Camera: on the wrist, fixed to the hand. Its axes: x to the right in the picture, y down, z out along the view.
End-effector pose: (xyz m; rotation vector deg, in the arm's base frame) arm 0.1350 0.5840 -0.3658 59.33 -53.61 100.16
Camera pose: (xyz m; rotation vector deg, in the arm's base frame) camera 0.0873 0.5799 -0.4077 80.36 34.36 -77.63
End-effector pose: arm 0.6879 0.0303 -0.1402 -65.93 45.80 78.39
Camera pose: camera 0.6385 -0.0085 -0.1301 -14.37 -85.17 -48.10
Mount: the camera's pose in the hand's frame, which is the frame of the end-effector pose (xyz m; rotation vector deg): -0.0266 0.0525 -0.0241 -0.24 60.64 167.11
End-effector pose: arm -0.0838 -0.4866 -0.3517 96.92 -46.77 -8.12
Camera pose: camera -0.1146 -0.4549 -0.3060 -47.57 -78.71 128.72
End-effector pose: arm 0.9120 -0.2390 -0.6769 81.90 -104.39 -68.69
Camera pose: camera 0.9148 -0.2190 -0.6166 -61.41 -54.55 54.45
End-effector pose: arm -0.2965 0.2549 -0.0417 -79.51 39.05 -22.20
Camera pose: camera -0.3393 0.2617 -0.0883 57.46 142.89 76.03
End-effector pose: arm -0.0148 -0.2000 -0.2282 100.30 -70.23 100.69
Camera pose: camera -0.0660 -0.2021 -0.2659 87.07 75.64 -56.89
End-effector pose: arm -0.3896 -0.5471 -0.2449 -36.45 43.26 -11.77
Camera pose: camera -0.4280 -0.5061 -0.2747 -65.36 -105.64 -127.99
